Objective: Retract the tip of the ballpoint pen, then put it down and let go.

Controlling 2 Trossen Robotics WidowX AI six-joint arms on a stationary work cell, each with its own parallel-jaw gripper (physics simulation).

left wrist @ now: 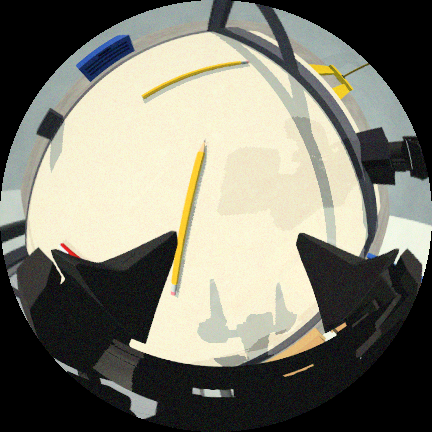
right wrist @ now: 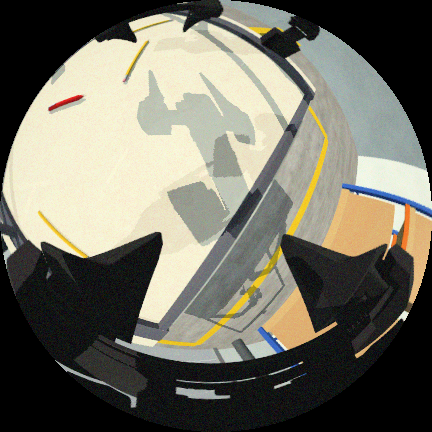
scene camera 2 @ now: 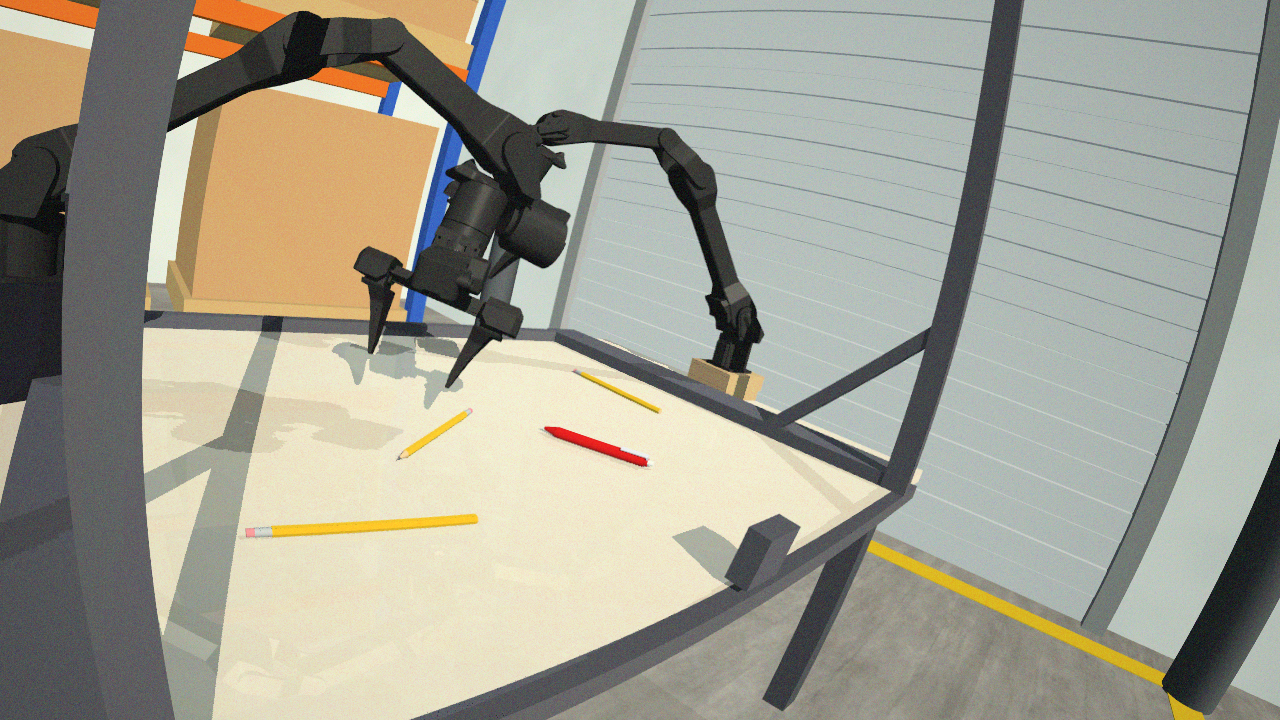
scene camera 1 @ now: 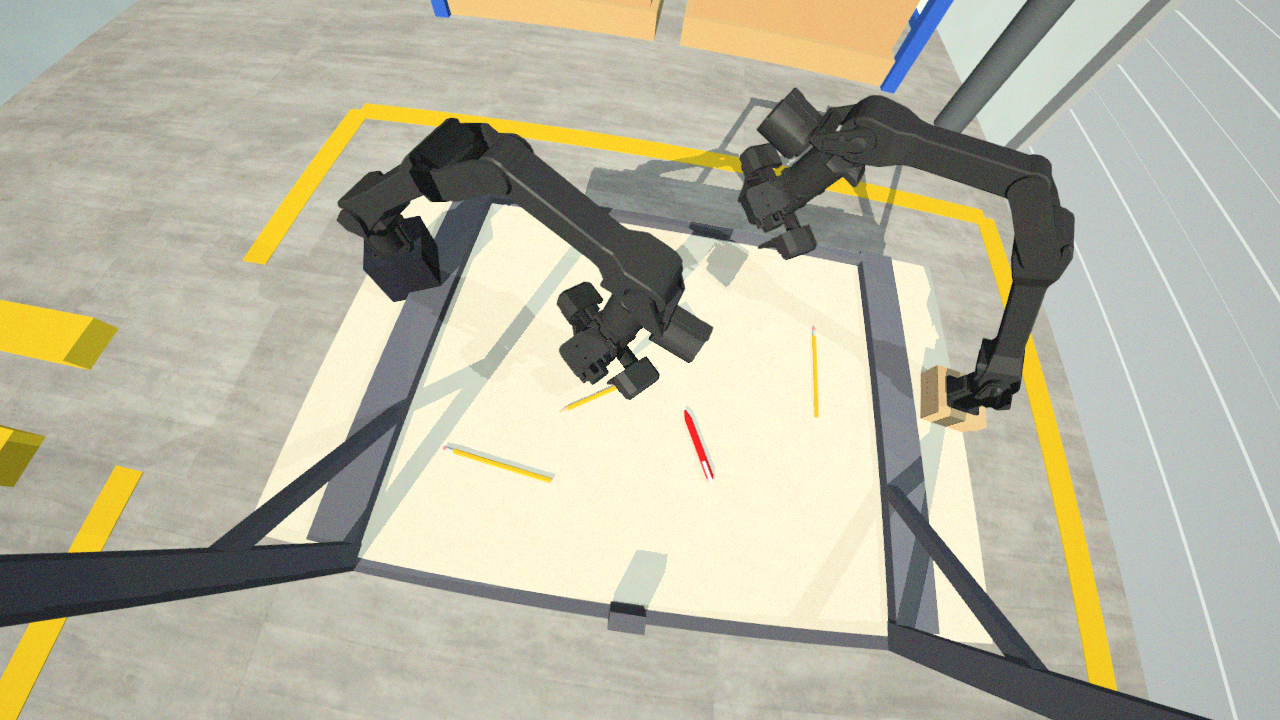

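Pixels of known places: left gripper, fingertip midpoint: [left wrist: 240, 238] [scene camera 2: 407, 370]; right gripper, fingertip midpoint: [right wrist: 224, 240] [scene camera 1: 749, 224]; left arm's base, origin of the base link: [left wrist: 390, 155] [scene camera 2: 26, 275] [scene camera 1: 392, 241]; right arm's base, origin of the base link: [scene camera 2: 728, 367] [scene camera 1: 961, 395].
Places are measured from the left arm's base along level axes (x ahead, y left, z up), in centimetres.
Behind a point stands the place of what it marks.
The red ballpoint pen [scene camera 1: 698, 443] {x 43.5, y -46.4, z -9.4 cm} [scene camera 2: 595, 445] {x 42.9, y -46.6, z -9.8 cm} [right wrist: 66, 102] lies flat on the table, its pointed end away from the table's front edge and its white button end toward it. A small pale point shows at the pointed end in scene camera 2. In the left wrist view a finger hides most of the pen [left wrist: 70, 251] {x 43.1, y -49.4, z -10.0 cm}. My left gripper [scene camera 2: 409, 368] {x 29.5, y -29.1, z -4.5 cm} [left wrist: 240, 238] {x 29.5, y -29.1, z -4.5 cm} is open and empty, above the table, beyond the middle pencil and to the left of the pen. My right gripper [right wrist: 224, 240] {x 62.2, y -13.6, z 3.7 cm} [scene camera 1: 775, 204] is open and empty, high over the table's back edge; the left arm hides it in scene camera 2.
A yellow pencil [scene camera 1: 588, 398] {x 27.4, y -33.7, z -10.0 cm} [scene camera 2: 435, 434] {x 29.9, y -33.6, z -10.1 cm} [left wrist: 190, 210] {x 29.6, y -33.0, z -10.1 cm} lies beside the left gripper. Another pencil [scene camera 1: 501, 463] {x 11.1, y -40.9, z -10.0 cm} [scene camera 2: 375, 525] {x 10.6, y -41.3, z -10.1 cm} lies at the left, and a third [scene camera 1: 814, 371] {x 70.4, y -39.5, z -10.1 cm} [scene camera 2: 617, 391] {x 70.1, y -40.0, z -10.2 cm} at the right. Dark frame bars [scene camera 1: 881, 429] {x 77.3, y -53.6, z -8.8 cm} edge the table. A dark block [scene camera 2: 762, 550] {x 22.2, y -67.2, z -6.2 cm} stands at the front edge.
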